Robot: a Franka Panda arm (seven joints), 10 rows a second.
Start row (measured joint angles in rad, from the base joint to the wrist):
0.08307, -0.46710, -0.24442, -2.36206, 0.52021, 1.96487, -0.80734
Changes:
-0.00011, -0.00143, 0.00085, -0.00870, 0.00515, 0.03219, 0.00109
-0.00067, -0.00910, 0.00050, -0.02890, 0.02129, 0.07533, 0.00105
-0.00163, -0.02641, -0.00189, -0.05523, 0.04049, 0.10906, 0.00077
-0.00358, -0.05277, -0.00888, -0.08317, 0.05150, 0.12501, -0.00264
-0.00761, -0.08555, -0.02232, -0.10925, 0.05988, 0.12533, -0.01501
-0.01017, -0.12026, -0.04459, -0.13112, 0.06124, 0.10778, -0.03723
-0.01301, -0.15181, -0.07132, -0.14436, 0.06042, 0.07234, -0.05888
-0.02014, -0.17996, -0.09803, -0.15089, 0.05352, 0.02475, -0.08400
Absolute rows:
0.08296, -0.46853, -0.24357, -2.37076, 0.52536, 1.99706, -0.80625
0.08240, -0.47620, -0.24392, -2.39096, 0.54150, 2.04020, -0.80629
0.08144, -0.49351, -0.24631, -2.41729, 0.56070, 2.07393, -0.80657
0.07949, -0.51987, -0.25330, -2.44523, 0.57171, 2.08988, -0.80998
0.07546, -0.55265, -0.26674, -2.47131, 0.58009, 2.09020, -0.82235
0.07290, -0.58736, -0.28901, -2.49318, 0.58145, 2.07265, -0.84457
0.07006, -0.61891, -0.31574, -2.50642, 0.58063, 2.03721, -0.86622
0.06293, -0.64706, -0.34245, -2.51295, 0.57373, 1.98962, -0.89134

